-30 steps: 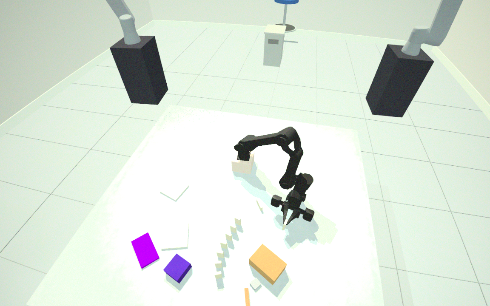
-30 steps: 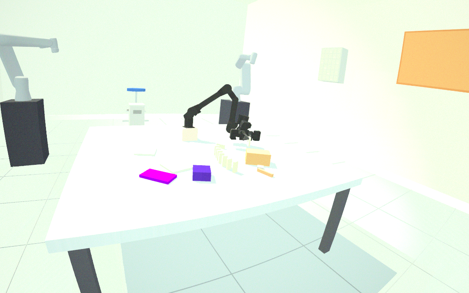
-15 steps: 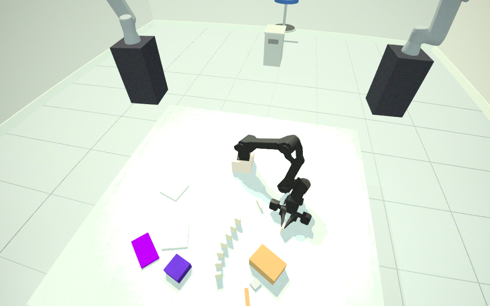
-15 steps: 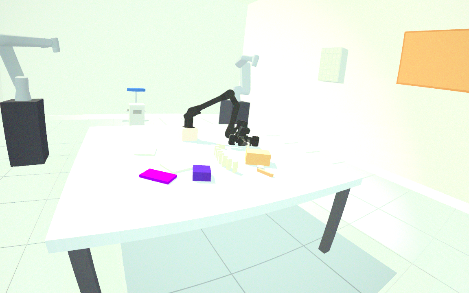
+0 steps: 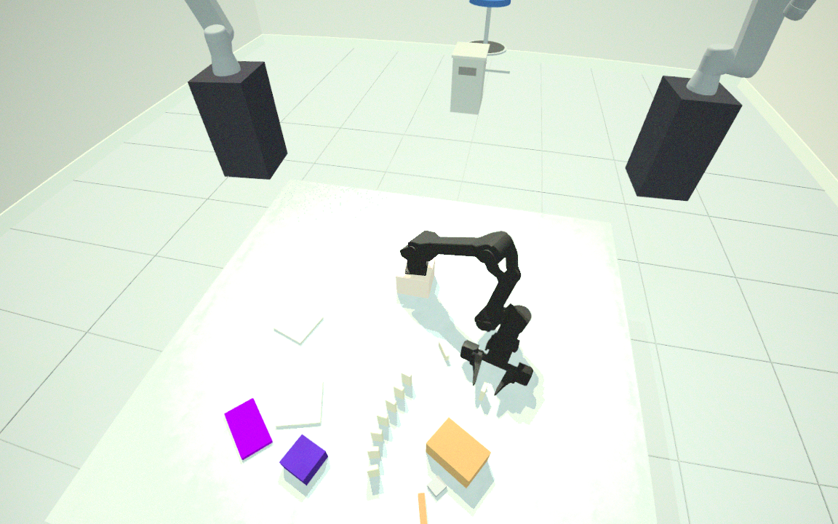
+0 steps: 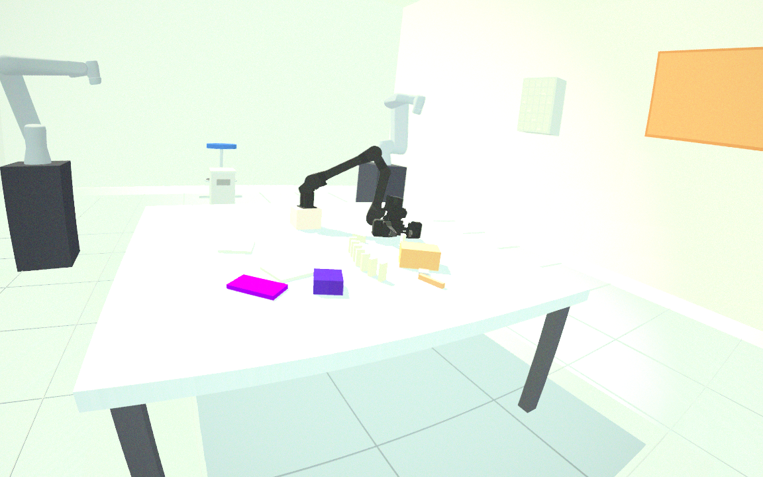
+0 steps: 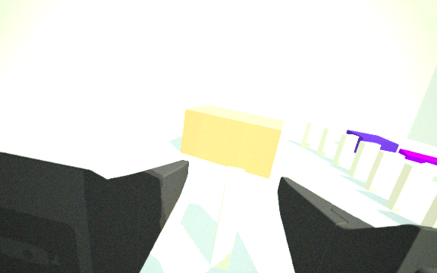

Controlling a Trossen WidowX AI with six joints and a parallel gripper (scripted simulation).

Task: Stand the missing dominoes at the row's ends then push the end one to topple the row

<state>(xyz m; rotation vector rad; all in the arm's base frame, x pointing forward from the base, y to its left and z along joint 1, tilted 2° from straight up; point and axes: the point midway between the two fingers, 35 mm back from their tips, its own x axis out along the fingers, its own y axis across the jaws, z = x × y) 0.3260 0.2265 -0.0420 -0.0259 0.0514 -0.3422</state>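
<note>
My gripper tip is 15 cm short of the orange box, 5 cm to the left of it and 2 cm above it. Also, from my gripper tip: purple block: 21 cm ahead, 40 cm to the right, 3 cm below; then orange stick: 28 cm ahead, 12 cm to the right, 4 cm below; then magenta slab: 16 cm ahead, 56 cm to the right, 4 cm below.
</note>
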